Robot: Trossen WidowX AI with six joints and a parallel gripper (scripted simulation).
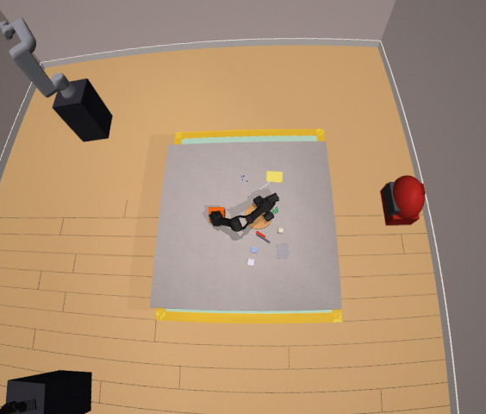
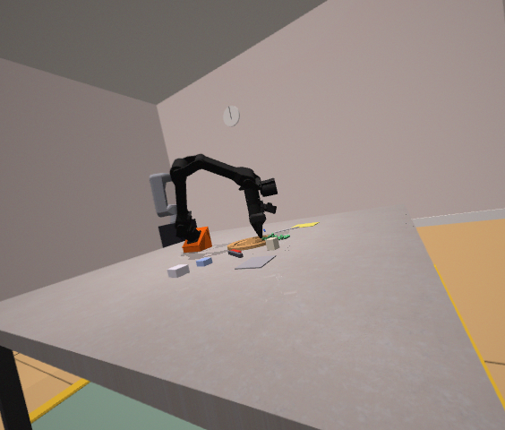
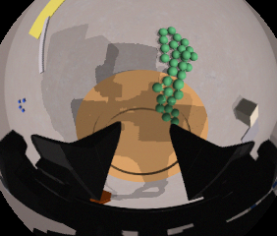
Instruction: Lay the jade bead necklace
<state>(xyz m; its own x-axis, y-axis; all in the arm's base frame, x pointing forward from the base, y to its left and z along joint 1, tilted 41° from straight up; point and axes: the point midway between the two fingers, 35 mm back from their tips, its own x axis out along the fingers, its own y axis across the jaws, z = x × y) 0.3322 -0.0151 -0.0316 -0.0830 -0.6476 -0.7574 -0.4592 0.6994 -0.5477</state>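
The round wooden bead board lies 4 cm behind my gripper tip, 2 cm to the right of it and 1 cm below it. The rest, counted from my gripper tip: beige cube (11 cm ahead, 15 cm to the right); then red-handled tool (2 cm behind, 17 cm to the right, 1 cm below); then blue block (9 cm behind, 27 cm to the right, 1 cm below).
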